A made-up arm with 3 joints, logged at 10 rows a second.
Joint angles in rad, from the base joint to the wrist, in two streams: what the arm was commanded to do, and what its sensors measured. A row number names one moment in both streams.
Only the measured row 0 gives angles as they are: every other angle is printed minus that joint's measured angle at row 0.
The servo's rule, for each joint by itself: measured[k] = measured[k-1] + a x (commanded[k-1-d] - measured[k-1]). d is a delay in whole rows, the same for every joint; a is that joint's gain. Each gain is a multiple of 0.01, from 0.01 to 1. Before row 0 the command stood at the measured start. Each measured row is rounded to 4 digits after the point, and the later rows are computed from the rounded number. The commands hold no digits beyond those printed.
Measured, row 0:
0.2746, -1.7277, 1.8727
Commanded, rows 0 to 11:
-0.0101, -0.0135, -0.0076
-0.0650, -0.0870, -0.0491
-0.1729, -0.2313, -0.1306
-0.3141, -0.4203, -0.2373
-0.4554, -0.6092, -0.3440
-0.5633, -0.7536, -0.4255
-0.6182, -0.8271, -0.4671
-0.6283, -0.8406, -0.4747
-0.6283, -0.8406, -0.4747
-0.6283, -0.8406, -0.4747
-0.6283, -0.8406, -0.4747
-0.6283, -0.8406, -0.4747
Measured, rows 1 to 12:
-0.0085, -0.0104, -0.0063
-0.0560, -0.0694, -0.0418
-0.1542, -0.1941, -0.1155
-0.2885, -0.3683, -0.2166
-0.4287, -0.5538, -0.3223
-0.5418, -0.7076, -0.4080
-0.6060, -0.7996, -0.4571
-0.6247, -0.8312, -0.4717
-0.6277, -0.8384, -0.4742
-0.6282, -0.8401, -0.4746
-0.6283, -0.8405, -0.4747
-0.6283, -0.8406, -0.4747
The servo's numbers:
d 0
a 0.84 0.77 0.83

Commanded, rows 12 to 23:
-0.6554, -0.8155, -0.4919
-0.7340, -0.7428, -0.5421
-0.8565, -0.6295, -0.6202
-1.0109, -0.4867, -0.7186
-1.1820, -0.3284, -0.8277
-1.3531, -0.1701, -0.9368
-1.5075, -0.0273, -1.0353
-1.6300, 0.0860, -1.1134
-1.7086, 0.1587, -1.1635
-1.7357, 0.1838, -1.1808
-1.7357, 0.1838, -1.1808
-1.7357, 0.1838, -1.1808
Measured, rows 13 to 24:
-0.6511, -0.8213, -0.4890
-0.7207, -0.7609, -0.5331
-0.8348, -0.6597, -0.6054
-0.9827, -0.5265, -0.6994
-1.1501, -0.3740, -0.8059
-1.3206, -0.2170, -0.9145
-1.4776, -0.0709, -1.0148
-1.6056, 0.0499, -1.0966
-1.6921, 0.1337, -1.1521
-1.7287, 0.1723, -1.1759
-1.7346, 0.1812, -1.1800
-1.7355, 0.1832, -1.1807

